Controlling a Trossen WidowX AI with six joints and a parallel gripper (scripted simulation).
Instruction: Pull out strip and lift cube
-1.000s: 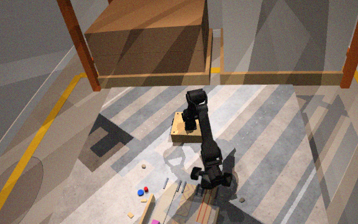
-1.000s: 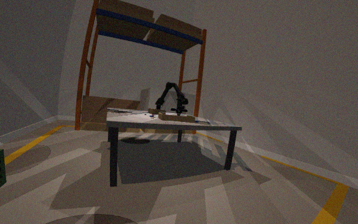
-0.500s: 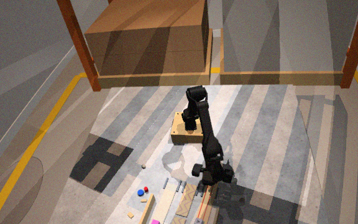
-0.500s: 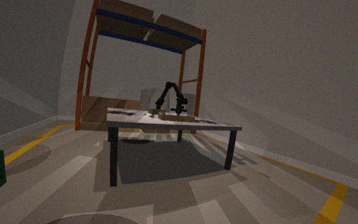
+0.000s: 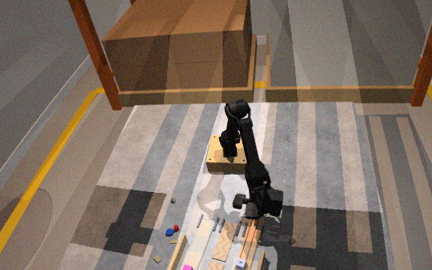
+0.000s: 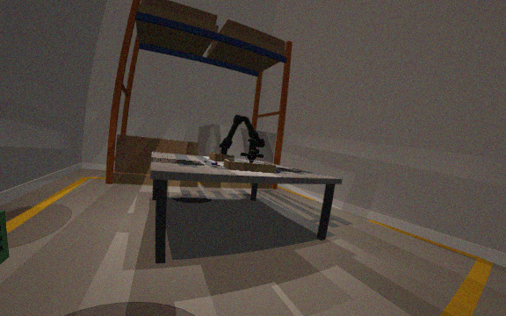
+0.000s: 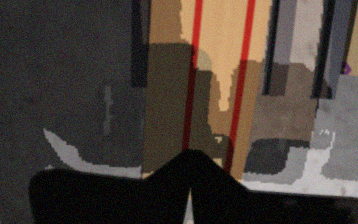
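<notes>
Right now the labelled cube is 200 mm ahead of my gripper tip, 80 mm to the right of it and 10 mm above it. From my gripper tip the other things lie so: red piece (340 mm to the right, 20 mm ahead).
</notes>
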